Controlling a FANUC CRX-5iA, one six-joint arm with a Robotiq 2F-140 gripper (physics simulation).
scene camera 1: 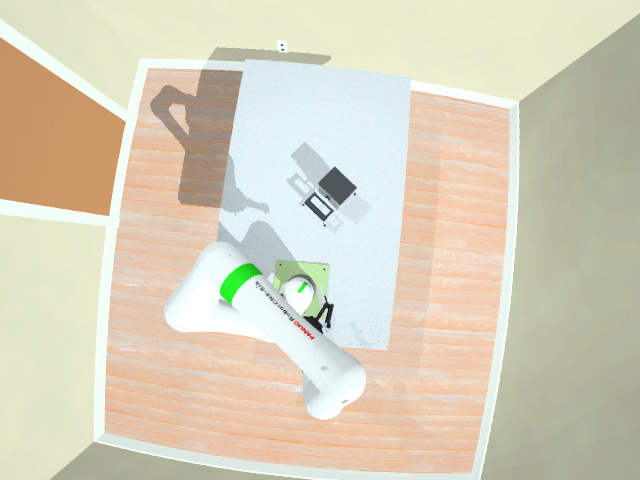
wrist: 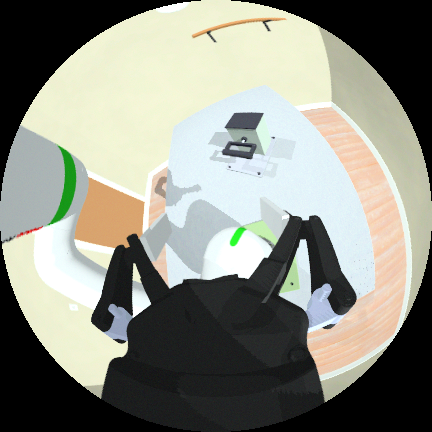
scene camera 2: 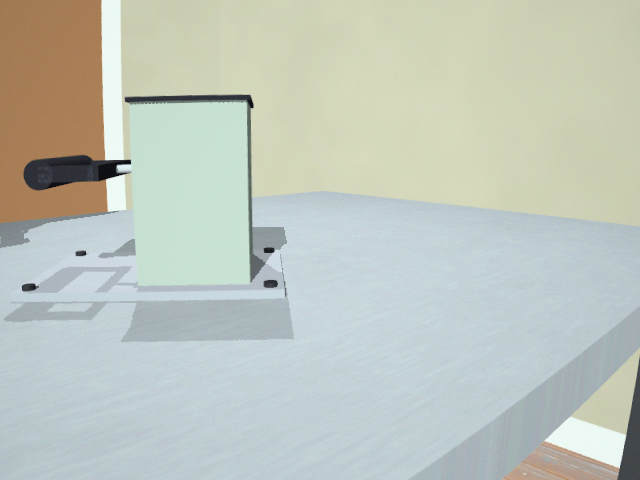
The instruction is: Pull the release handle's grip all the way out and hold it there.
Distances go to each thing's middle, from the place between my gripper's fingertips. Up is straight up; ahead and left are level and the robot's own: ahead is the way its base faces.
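The base plate (wrist: pixel 255 166) is now well below my hand, and it is a long way ahead of it too.
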